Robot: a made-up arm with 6 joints. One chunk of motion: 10 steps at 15 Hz.
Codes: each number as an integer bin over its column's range. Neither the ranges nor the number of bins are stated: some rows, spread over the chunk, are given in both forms.
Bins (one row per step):
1: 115 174 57 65 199 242
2: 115 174 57 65 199 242
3: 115 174 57 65 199 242
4: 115 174 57 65 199 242
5: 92 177 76 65 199 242
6: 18 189 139 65 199 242
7: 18 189 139 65 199 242
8: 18 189 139 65 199 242
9: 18 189 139 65 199 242
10: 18 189 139 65 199 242
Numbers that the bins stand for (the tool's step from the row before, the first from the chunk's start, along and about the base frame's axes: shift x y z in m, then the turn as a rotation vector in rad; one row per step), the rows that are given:
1: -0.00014 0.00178 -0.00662 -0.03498 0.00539 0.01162
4: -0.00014 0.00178 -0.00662 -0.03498 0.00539 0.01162
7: -0.00508 0.00219 0.00399 -0.03498 0.00539 0.01162
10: -0.00508 0.00219 0.00399 -0.03498 0.00539 0.01162
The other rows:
2: -0.00014 0.00178 -0.00662 -0.03498 0.00539 0.01162
3: -0.00014 0.00178 -0.00662 -0.03498 0.00539 0.01162
5: -0.00131 0.00186 -0.00416 -0.03498 0.00539 0.01162
6: -0.00508 0.00219 0.00399 -0.03498 0.00539 0.01162
8: -0.00508 0.00219 0.00399 -0.03498 0.00539 0.01162
9: -0.00508 0.00219 0.00399 -0.03498 0.00539 0.01162

